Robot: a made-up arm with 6 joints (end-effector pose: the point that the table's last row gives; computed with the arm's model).
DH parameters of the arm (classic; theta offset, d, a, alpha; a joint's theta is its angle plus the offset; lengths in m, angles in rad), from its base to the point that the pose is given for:
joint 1: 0 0.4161 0.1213 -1.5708
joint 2: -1.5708 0 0.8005 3.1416
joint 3: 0 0 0.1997 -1.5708
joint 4: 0 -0.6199 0 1.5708
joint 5: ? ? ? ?
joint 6: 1.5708 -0.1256 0 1.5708
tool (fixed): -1.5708 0 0 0
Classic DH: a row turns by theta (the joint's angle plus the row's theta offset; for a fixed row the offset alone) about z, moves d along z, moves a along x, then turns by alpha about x.
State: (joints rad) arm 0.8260 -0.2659 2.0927 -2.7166 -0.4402 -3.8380
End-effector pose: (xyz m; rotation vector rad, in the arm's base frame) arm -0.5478 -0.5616 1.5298 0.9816 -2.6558 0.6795
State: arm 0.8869 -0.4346 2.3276 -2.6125 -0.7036 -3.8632
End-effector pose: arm -0.6513 -0.7341 1.1566 -0.7290 2.7520 -0.2084
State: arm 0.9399 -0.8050 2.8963 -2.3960 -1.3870 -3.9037
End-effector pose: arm -0.5668 -0.6340 0.3835 0.2382 1.7505 0.9553
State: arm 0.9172 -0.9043 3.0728 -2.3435 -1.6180 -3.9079
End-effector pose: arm -0.5010 -0.5064 0.2629 0.5314 1.3658 1.2321
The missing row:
joint 5: 0 0 0 -1.5708
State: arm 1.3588 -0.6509 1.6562 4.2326 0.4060 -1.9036
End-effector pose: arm -0.1650 -0.9756 1.4790 -0.2660 -0.9721 -0.9108
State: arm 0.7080 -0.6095 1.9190 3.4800 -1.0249 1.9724
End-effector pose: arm -0.8364 -0.6691 1.2205 -0.2740 2.4248 -1.0229
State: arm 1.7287 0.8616 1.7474 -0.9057 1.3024 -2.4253
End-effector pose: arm -0.0521 0.9329 1.6169 -1.3877 -0.3798 -0.5992
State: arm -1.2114 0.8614 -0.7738 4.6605 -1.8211 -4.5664
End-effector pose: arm 0.4290 -0.7964 0.3367 1.5075 0.0185 0.4179
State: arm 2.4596 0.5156 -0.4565 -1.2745 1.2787 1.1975
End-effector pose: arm -0.7657 0.7699 0.7029 -0.5867 -0.3387 1.2737
